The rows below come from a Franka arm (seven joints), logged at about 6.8 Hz.
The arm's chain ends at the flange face. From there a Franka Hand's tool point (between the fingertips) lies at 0.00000 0.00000 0.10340 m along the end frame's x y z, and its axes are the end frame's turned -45 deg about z.
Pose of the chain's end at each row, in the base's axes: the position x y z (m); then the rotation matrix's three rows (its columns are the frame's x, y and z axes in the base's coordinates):
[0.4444 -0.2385 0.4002], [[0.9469 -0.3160 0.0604], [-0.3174 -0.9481 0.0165], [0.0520 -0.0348 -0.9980]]
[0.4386 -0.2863 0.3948], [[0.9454 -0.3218 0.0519], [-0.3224 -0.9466 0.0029], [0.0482 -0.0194 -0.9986]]
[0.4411 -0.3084 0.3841], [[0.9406 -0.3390 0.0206], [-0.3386 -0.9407 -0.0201], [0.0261 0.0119 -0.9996]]
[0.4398 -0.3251 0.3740], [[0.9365 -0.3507 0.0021], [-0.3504 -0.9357 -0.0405], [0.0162 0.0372 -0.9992]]
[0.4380 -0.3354 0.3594], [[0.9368 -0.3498 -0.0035], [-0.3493 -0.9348 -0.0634], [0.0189 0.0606 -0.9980]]
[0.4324 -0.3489 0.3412], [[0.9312 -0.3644 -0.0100], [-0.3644 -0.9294 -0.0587], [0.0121 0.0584 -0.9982]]
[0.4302 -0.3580 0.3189], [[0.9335 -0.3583 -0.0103], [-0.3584 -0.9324 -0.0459], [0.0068 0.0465 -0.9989]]
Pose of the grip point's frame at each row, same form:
[0.4506 -0.2368 0.2970], [[0.8930 0.4461 0.0604], [0.4460 -0.8948 0.0165], [0.0614 0.0122 -0.9980]]
[0.4440 -0.2860 0.2915], [[0.8960 0.4410 0.0519], [0.4414 -0.8973 0.0029], [0.0478 0.0204 -0.9986]]
[0.4432 -0.3105 0.2807], [[0.9048 0.4254 0.0206], [0.4257 -0.9046 -0.0201], [0.0100 0.0269 -0.9996]]
[0.4400 -0.3293 0.2707], [[0.9102 0.4142 0.0021], [0.4139 -0.9094 -0.0405], [-0.0148 0.0378 -0.9992]]
[0.4376 -0.3420 0.2562], [[0.9098 0.4151 -0.0035], [0.4140 -0.9080 -0.0634], [-0.0295 0.0562 -0.9980]]
[0.4314 -0.3550 0.2380], [[0.9161 0.4008 -0.0100], [0.3995 -0.9149 -0.0587], [-0.0327 0.0499 -0.9982]]
[0.4291 -0.3627 0.2156], [[0.9134 0.4067 -0.0103], [0.4059 -0.9127 -0.0459], [-0.0281 0.0377 -0.9989]]

